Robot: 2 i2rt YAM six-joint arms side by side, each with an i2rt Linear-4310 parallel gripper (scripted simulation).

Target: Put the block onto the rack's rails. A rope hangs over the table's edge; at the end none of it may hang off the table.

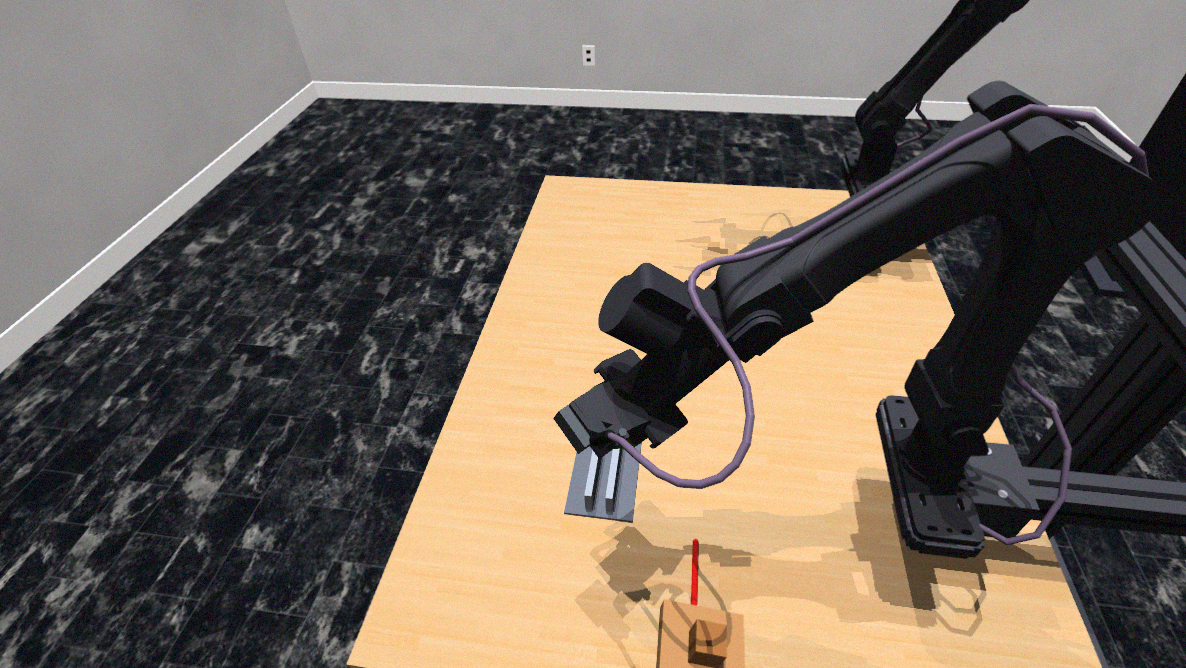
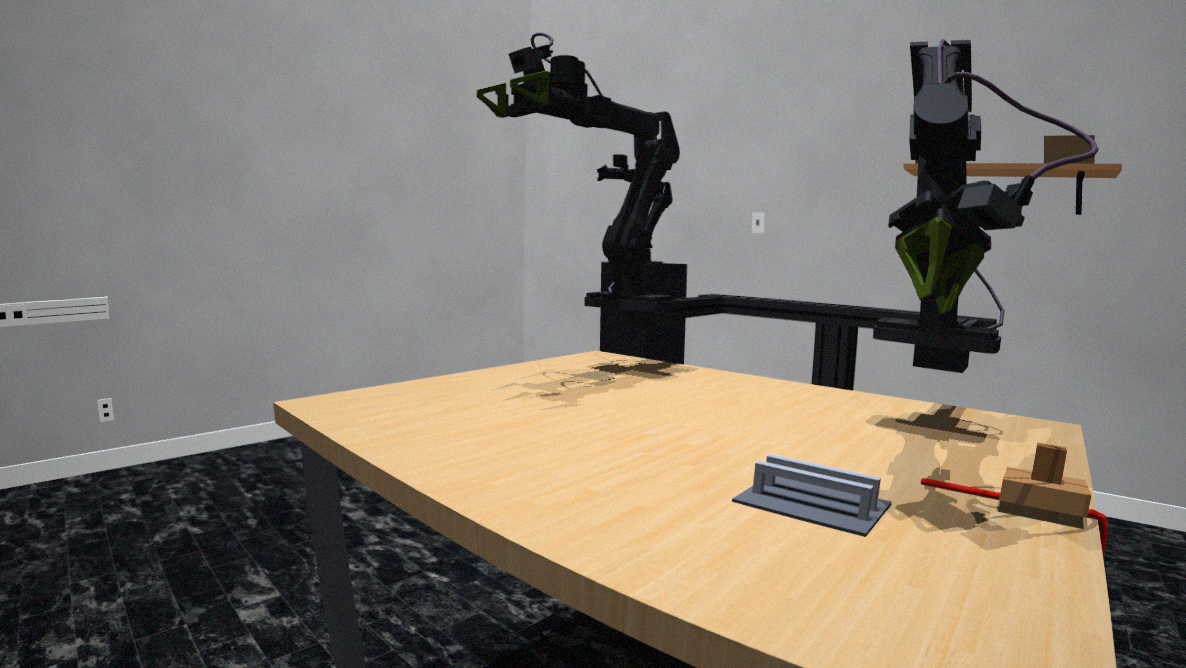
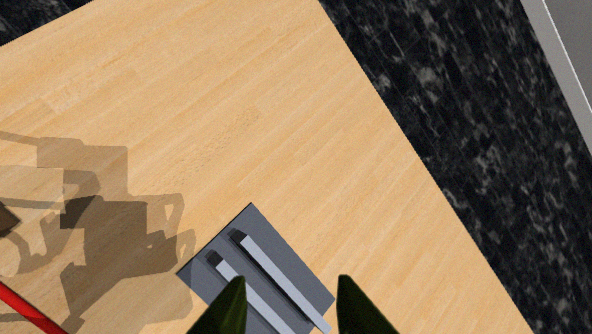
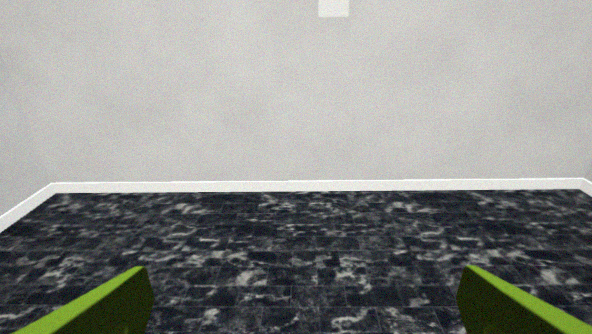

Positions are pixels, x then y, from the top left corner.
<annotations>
left gripper: image 1; image 2; image 3 291,290; not seen in image 4 (out of frame)
right gripper: image 2 493,88; image 4 303,282; not seen in image 1 (out of frame); not seen in image 3 (out of frame)
grey rack: image 1 609,496; image 2; image 3; not seen in image 4 (out of frame)
same spot on left gripper: (image 1: pixel 637 436) = (image 2: pixel 982 244)
same spot on grey rack: (image 3: pixel 256 252) = (image 2: pixel 855 483)
</annotations>
